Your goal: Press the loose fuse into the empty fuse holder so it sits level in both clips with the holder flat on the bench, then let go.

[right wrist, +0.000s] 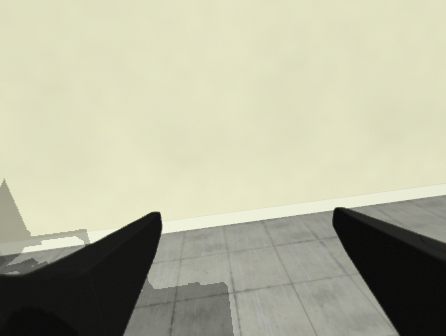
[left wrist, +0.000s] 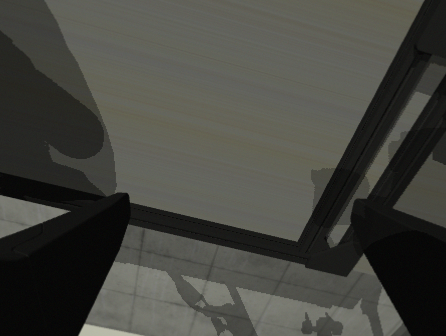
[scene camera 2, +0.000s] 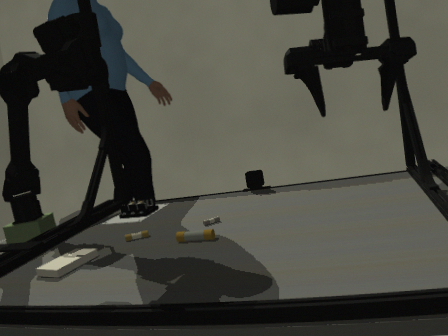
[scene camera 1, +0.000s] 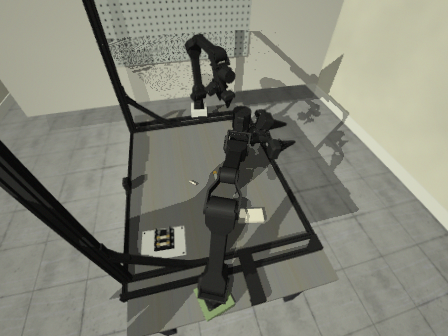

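Seen in the pictures: left gripper, fingertip midpoint: (left wrist: 241, 206) (scene camera 2: 354, 113) (scene camera 1: 223, 104); right gripper, fingertip midpoint: (right wrist: 246, 217) (scene camera 2: 13, 71) (scene camera 1: 290, 132); left arm's base, link origin: (scene camera 1: 198, 106); right arm's base, link origin: (scene camera 2: 28, 219) (scene camera 1: 213, 296).
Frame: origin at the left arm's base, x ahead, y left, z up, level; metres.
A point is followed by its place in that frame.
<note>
The black fuse holder (scene camera 1: 164, 239) @[z -0.053, x 0.859, y -0.161 m] (scene camera 2: 138, 207) @[z -0.039, x 0.834, y -0.135 m] sits on a white plate (scene camera 1: 148, 246) @[z -0.063, x 0.878, y -0.224 m] (scene camera 2: 113, 219) @[z -0.063, x 0.913, y -0.117 m] and has brass-coloured parts in it; I cannot tell which clips are empty. Loose on the bench lie a large orange-capped fuse (scene camera 2: 195, 235) @[z -0.052, x 0.553, y 0.077 m], a small orange-capped fuse (scene camera 2: 137, 235) @[z -0.056, x 0.712, y 0.051 m] and a small silver-capped fuse (scene camera 1: 193, 182) @[z -0.056, x 0.577, y -0.043 m] (scene camera 2: 211, 220) @[z -0.058, x 0.574, y -0.042 m]. In scene camera 1 my right arm hides part of that area. My left gripper (scene camera 1: 219, 99) @[z 0.144, x 0.215, y 0.138 m] (scene camera 2: 354, 112) @[z 0.144, x 0.215, y 0.138 m] (left wrist: 241, 206) @[z 0.144, x 0.215, y 0.138 m] is open and empty, high above the bench. My right gripper (scene camera 1: 289, 133) @[z 0.295, x 0.661, y 0.328 m] (right wrist: 246, 217) @[z 0.295, x 0.661, y 0.328 m] is open and empty, raised, away from the fuses and holder.
A cream block (scene camera 1: 256, 215) @[z -0.050, x 0.786, y 0.225 m] (scene camera 2: 64, 263) @[z -0.050, x 0.764, y 0.224 m] lies near the right arm. A small black cube (scene camera 1: 126, 184) @[z -0.015, x 0.596, y -0.347 m] (scene camera 2: 254, 178) @[z -0.030, x 0.571, y -0.343 m] stands at the bench edge. A dark frame (scene camera 1: 302, 205) @[z -0.045, x 0.768, y 0.428 m] (scene camera 2: 225, 314) @[z -0.051, x 0.362, y 0.372 m] (left wrist: 215, 229) @[z -0.051, x 0.171, y 0.324 m] borders the bench. A person (scene camera 2: 111, 67) stands behind it.
</note>
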